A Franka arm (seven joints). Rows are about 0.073 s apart.
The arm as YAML. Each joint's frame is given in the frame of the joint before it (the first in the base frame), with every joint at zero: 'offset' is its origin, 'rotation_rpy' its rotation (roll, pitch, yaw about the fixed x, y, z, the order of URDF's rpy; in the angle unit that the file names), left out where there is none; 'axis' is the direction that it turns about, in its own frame. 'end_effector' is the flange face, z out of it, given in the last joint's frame.
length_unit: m
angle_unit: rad
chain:
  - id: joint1
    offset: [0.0, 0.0, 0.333]
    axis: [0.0, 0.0, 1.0]
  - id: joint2
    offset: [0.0, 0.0, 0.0]
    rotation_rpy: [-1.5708, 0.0, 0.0]
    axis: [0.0, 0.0, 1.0]
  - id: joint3
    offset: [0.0, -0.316, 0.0]
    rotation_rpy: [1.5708, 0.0, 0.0]
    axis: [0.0, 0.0, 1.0]
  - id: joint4
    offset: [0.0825, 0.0, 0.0]
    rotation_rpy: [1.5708, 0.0, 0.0]
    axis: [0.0, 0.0, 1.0]
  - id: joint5
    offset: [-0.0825, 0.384, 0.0]
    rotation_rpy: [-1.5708, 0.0, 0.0]
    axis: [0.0, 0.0, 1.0]
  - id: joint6
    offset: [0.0, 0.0, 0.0]
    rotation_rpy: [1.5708, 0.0, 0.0]
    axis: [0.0, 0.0, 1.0]
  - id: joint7
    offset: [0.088, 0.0, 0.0]
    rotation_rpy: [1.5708, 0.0, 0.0]
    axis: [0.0, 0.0, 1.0]
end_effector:
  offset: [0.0, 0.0, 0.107]
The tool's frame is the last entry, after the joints.
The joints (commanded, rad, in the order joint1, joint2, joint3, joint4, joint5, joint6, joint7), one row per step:
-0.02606 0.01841 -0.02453 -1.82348 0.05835 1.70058 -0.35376
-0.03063 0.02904 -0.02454 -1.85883 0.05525 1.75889 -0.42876
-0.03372 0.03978 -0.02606 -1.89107 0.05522 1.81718 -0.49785
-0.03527 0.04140 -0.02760 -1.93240 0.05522 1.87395 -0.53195
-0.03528 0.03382 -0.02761 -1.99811 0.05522 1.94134 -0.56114
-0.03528 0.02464 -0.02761 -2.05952 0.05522 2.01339 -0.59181
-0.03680 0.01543 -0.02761 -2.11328 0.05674 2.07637 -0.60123
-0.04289 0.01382 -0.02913 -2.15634 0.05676 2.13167 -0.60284
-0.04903 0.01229 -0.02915 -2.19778 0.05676 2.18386 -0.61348
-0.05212 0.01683 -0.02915 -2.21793 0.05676 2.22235 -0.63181
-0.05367 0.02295 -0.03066 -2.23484 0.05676 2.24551 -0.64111
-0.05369 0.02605 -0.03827 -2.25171 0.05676 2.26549 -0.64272
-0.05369 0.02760 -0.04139 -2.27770 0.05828 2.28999 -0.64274
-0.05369 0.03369 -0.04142 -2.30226 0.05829 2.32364 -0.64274
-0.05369 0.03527 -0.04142 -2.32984 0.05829 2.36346 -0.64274
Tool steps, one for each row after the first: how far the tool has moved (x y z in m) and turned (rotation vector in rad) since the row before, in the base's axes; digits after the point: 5 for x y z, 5 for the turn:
0.00316 -0.00330 -0.01808 0.00501 -0.01668 0.06737
0.00287 -0.00305 -0.01662 0.00581 -0.01925 0.06088
-0.00086 -0.00203 -0.01574 0.00139 -0.01563 0.02788
-0.00632 -0.00010 -0.02086 0.00074 -0.01071 0.02563
-0.00623 -0.00014 -0.01734 -0.00049 -0.02125 0.02703
-0.00646 -0.00081 -0.01428 -0.00086 -0.01878 0.00407
-0.00509 -0.00416 -0.01392 -0.00254 -0.01370 -0.00863
-0.00560 -0.00326 -0.01323 -0.00229 -0.01256 0.00206
-0.00135 -0.00182 -0.00799 -0.00227 -0.01444 0.01349
-0.00225 -0.00161 -0.00862 -0.00097 -0.00043 0.00521
-0.00303 -0.00390 -0.00722 -0.00100 0.00003 -0.00689
-0.00526 -0.00130 -0.00985 0.00035 0.00305 -0.00516
-0.00395 0.00008 -0.01064 -0.00185 -0.00279 -0.00146
-0.00454 0.00010 -0.00888 -0.00269 -0.01039 -0.00163

